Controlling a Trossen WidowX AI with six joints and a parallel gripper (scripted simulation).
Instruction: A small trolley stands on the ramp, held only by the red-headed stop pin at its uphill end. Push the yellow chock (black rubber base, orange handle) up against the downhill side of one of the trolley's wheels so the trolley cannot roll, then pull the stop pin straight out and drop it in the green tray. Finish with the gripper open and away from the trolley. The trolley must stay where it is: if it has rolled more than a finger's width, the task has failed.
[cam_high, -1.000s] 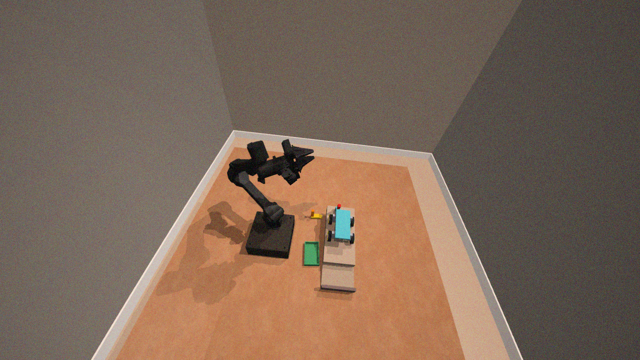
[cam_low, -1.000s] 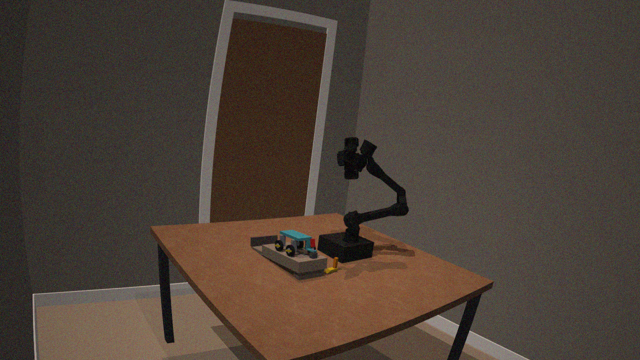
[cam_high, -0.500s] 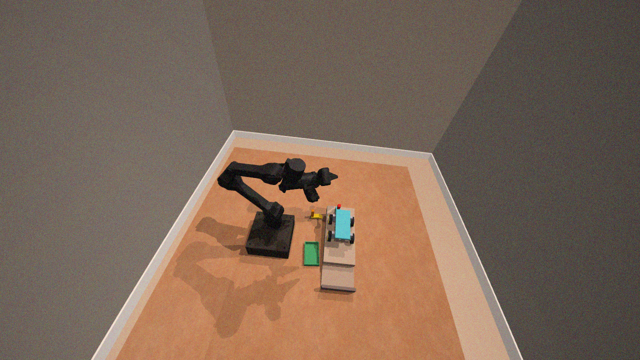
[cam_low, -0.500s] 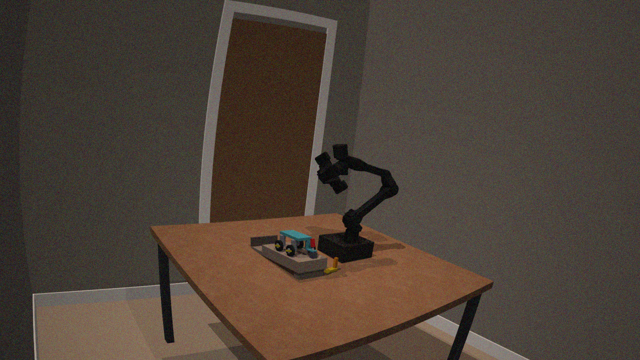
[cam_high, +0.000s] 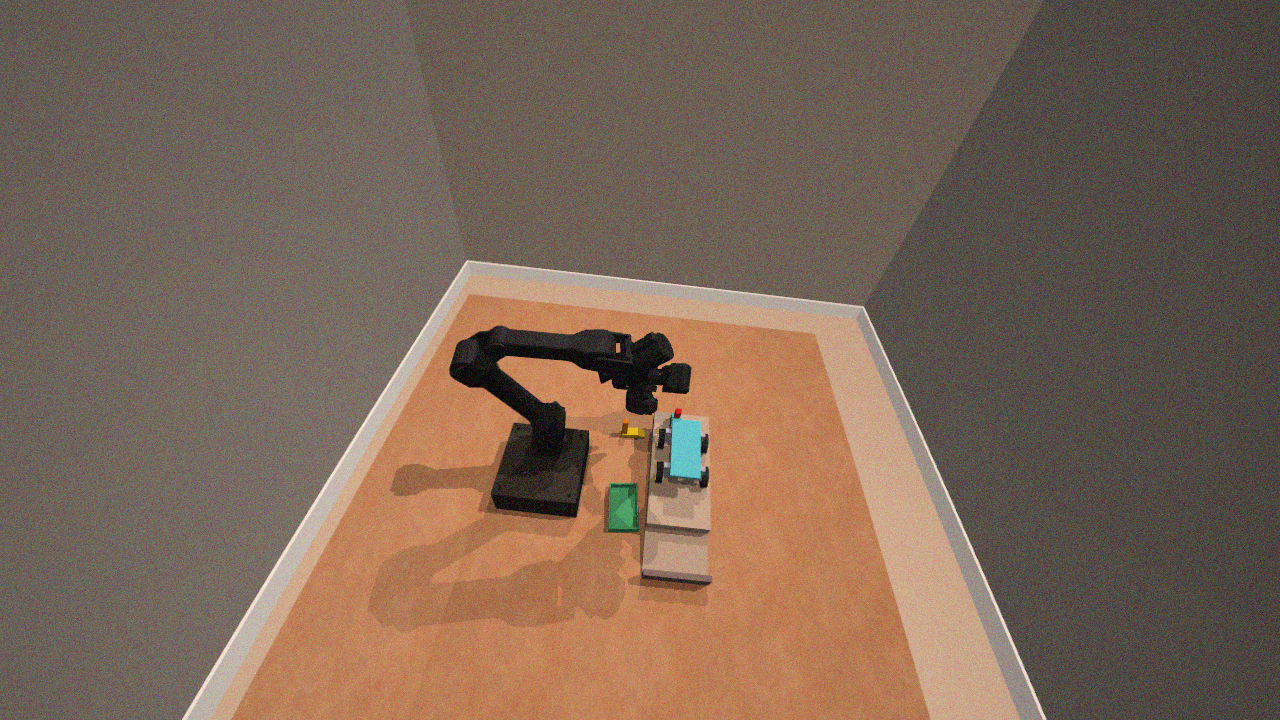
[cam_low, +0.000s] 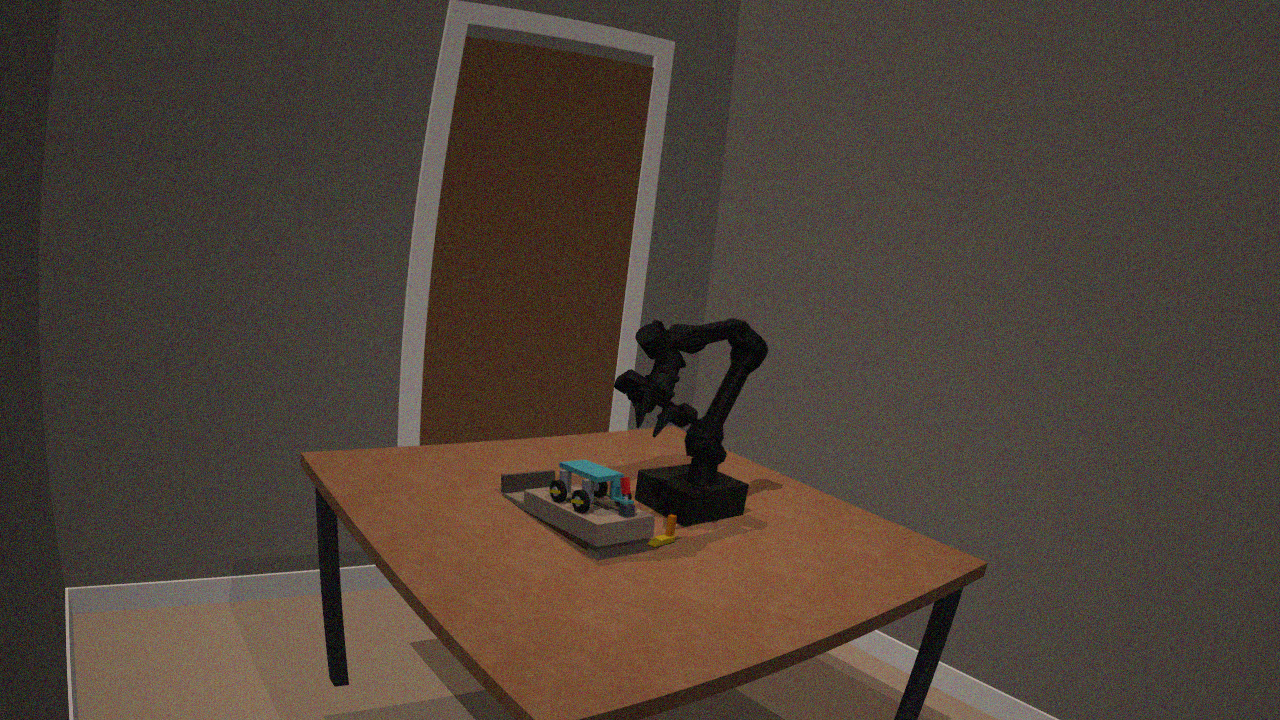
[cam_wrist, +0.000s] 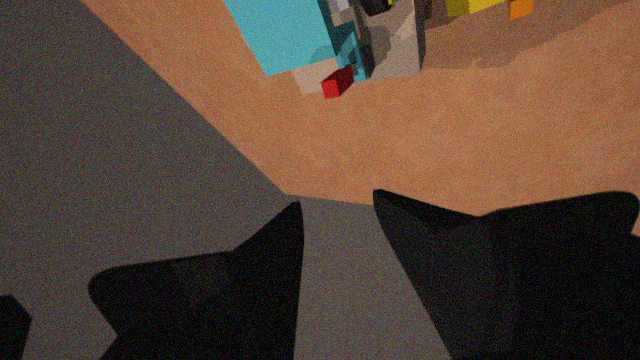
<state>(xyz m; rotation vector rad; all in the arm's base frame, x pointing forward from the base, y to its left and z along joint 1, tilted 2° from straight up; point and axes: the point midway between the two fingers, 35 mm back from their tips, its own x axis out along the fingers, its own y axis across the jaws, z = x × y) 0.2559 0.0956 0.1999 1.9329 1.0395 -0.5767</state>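
My gripper tip is now 70 mm past the yellow chock, 20 mm to the right of it and 240 mm above it. Also, from my gripper tip: red-headed stop pin 40 mm ahead, 10 mm to the left, 140 mm below; trolley 60 mm ahead, 90 mm to the right, 150 mm below; grey ramp 60 mm ahead, 100 mm to the right, 220 mm below.
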